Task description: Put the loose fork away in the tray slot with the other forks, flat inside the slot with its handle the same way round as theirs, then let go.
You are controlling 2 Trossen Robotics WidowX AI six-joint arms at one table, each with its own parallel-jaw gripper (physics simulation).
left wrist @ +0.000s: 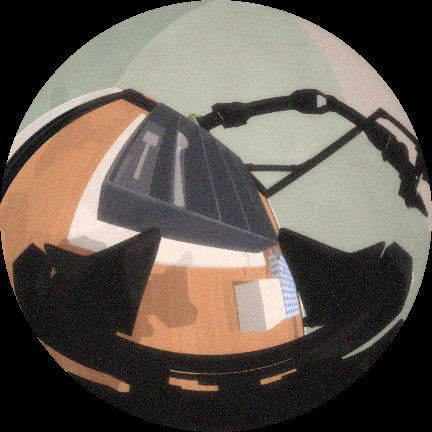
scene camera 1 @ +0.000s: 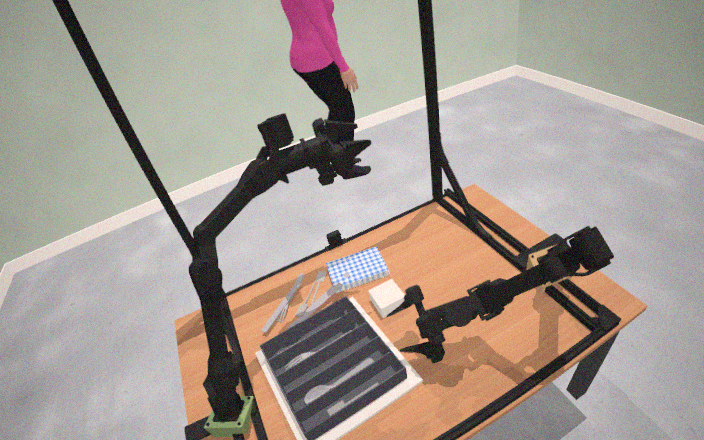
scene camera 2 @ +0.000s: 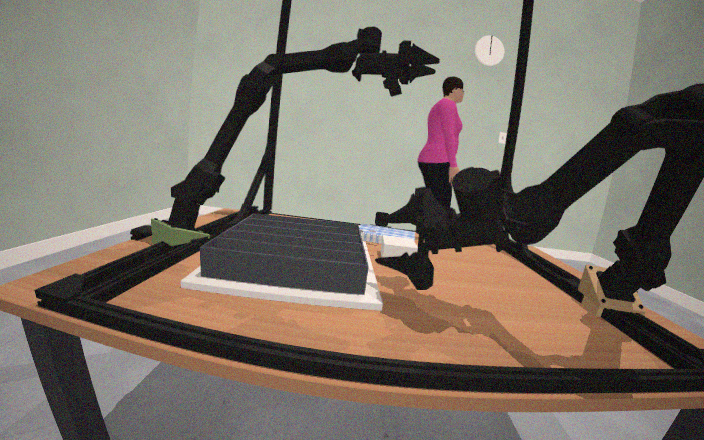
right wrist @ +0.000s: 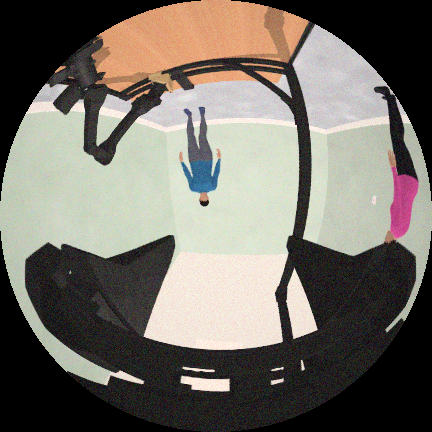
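Several grey utensils lie loose beyond the tray in scene camera 1; tines show on one that looks like the loose fork. The dark tray has long parallel slots; a fork lies in one and a spoon in another. My left gripper is open and empty, low beside the tray's right side, near the white block. My right gripper is open and empty, high above the table. The loose utensils are hidden in scene camera 2.
A white board lies under the tray. A white block and a blue checked cloth lie beside it. Black frame rails edge the table. A person in pink stands behind.
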